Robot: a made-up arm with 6 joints.
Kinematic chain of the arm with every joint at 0, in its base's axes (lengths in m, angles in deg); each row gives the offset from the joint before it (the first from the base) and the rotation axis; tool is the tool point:
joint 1: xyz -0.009 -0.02 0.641 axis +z
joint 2: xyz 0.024 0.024 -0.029 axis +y
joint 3: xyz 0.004 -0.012 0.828 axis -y
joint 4: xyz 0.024 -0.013 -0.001 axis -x
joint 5: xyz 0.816 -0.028 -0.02 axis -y
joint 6: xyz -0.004 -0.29 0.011 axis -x
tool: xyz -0.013 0 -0.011
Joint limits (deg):
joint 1: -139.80..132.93
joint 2: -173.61..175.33
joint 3: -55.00..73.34
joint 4: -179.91..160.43
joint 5: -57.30..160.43
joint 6: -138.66..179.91
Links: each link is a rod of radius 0.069 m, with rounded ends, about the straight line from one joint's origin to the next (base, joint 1, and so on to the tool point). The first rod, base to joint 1, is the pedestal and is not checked.
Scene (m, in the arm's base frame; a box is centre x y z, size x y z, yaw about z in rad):
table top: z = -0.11
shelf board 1: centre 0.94 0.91 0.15 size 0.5 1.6 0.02 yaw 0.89
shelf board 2: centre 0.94 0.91 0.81 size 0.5 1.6 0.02 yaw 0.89
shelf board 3: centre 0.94 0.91 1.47 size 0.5 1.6 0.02 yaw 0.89
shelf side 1: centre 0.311 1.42 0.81 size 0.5 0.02 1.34 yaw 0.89
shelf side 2: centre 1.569 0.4 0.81 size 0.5 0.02 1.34 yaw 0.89
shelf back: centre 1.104 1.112 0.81 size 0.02 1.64 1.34 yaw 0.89
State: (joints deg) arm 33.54 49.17 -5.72 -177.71 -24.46 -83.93
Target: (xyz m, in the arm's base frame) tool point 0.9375 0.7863 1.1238
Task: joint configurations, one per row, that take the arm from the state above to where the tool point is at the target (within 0.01 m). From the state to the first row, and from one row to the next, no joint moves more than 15 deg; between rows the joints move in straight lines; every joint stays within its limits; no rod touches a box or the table.
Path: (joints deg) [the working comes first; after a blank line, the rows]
Joints at the target: 26.18 27.27 11.53 -179.91 -24.20 -83.72
Straight joint move there: touches shelf board 2.

1: 30.62 44.87 -15.69 -173.74 -24.39 -84.01
2: 27.70 40.57 -25.65 -169.76 -24.33 -84.09
3: 24.78 36.27 -35.62 -165.79 -24.26 -84.16
4: 21.22 23.78 -30.15 -166.38 -24.06 -84.07
5: 17.66 11.30 -24.67 -166.97 -23.85 -83.98
6: 14.10 -1.19 -19.20 -167.57 -23.65 -83.89
7: 18.12 8.30 -8.96 -171.68 -23.83 -83.83
8: 22.15 17.79 1.29 -175.80 -24.02 -83.78
9: 26.18 27.27 11.53 -179.91 -24.20 -83.72

